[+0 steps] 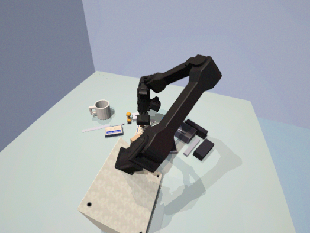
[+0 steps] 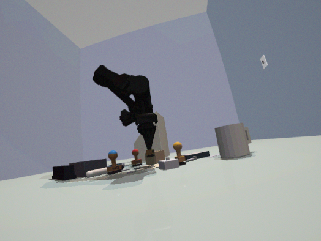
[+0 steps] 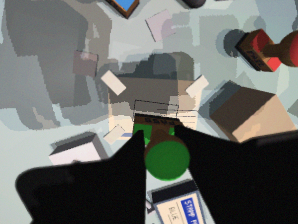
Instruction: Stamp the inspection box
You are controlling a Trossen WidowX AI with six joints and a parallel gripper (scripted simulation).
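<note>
The card lies 60 mm below my gripper tip. From my gripper tip the other things lie so: small grey box 80 mm ahead, 60 mm to the left, 40 mm below; orange-knobbed stamp 90 mm to the left, 40 mm ahead, 30 mm below; green-knobbed stamp right at my gripper tip.
</note>
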